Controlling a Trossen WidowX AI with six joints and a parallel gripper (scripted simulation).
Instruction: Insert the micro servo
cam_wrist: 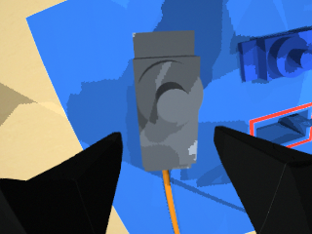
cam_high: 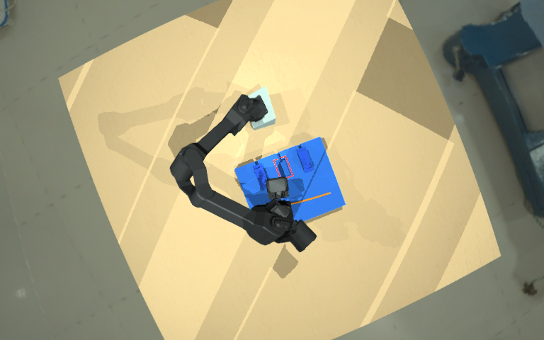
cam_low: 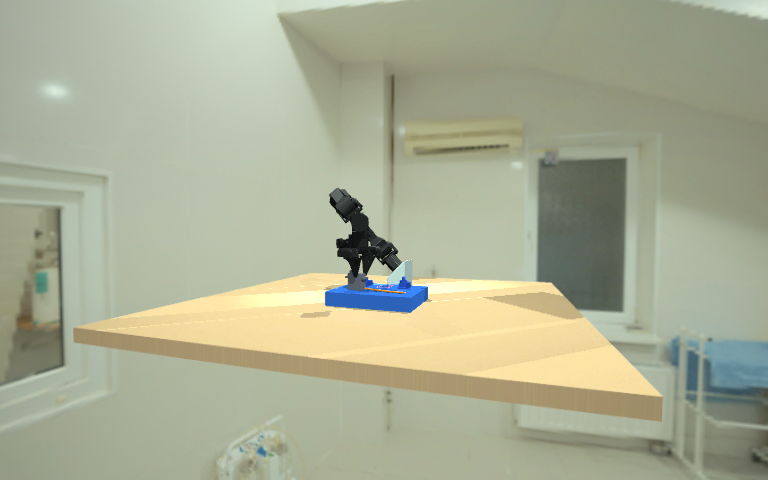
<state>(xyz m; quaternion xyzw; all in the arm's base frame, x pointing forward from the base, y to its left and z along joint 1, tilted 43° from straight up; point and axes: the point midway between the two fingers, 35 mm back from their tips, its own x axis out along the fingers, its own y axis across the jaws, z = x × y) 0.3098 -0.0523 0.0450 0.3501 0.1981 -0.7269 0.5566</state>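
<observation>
Right now my gripper tip is 5 cm to the right of the deck and 7 cm above it.
</observation>
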